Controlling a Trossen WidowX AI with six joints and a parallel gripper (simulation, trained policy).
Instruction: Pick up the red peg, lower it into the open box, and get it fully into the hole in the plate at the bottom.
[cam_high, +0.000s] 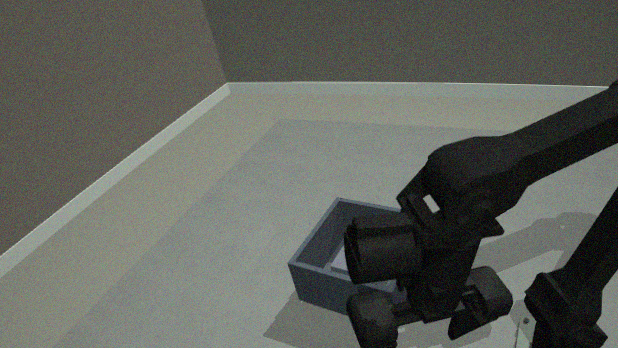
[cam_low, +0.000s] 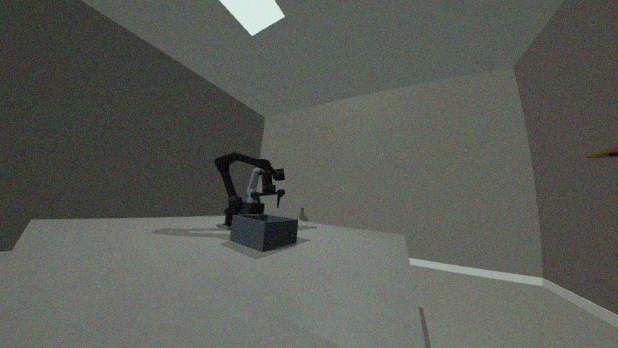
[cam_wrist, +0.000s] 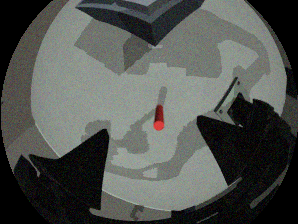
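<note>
Now: the red peg 8 cm below my gripper tip, 1 cm to the left of it and 1 cm behind it. From my gripper tip the other things lie so: pale plate: 19 cm to the right, 15 cm ahead, 7 cm below; box: 19 cm to the right, 15 cm ahead, 9 cm below.
</note>
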